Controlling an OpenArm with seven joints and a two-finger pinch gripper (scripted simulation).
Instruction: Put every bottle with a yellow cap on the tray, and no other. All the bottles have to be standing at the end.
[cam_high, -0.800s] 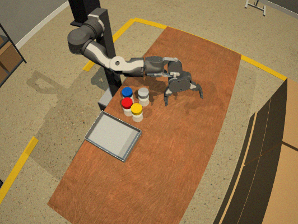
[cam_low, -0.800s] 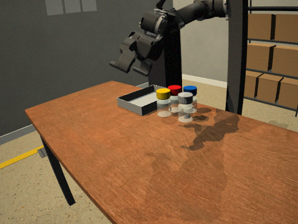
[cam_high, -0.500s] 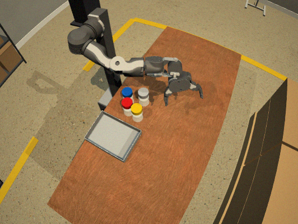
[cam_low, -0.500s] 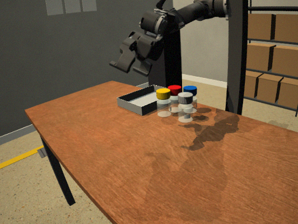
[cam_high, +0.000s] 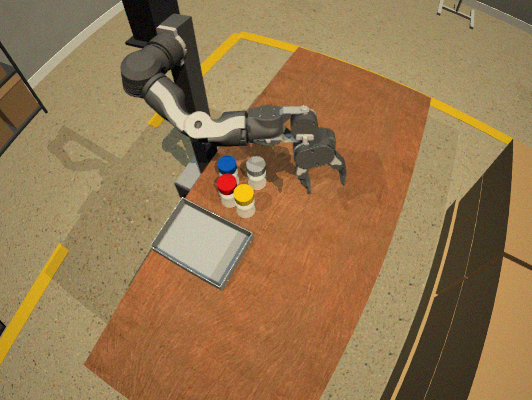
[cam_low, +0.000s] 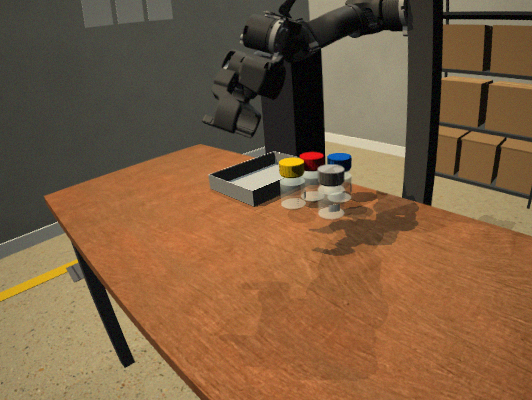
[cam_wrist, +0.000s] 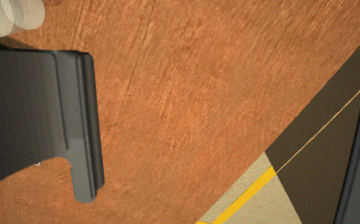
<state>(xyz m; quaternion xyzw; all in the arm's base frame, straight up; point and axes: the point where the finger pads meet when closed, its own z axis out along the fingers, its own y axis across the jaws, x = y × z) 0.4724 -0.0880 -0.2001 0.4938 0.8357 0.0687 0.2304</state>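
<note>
Right now my hand is 200 mm past the yellow-capped bottle, 60 mm to the left of it and 180 mm above it. Also, from my hand: blue-capped bottle (290 mm behind, 180 mm below); red-capped bottle (250 mm behind, 50 mm to the right, 180 mm below); grey-capped bottle (210 mm behind, 40 mm to the left, 180 mm below).
</note>
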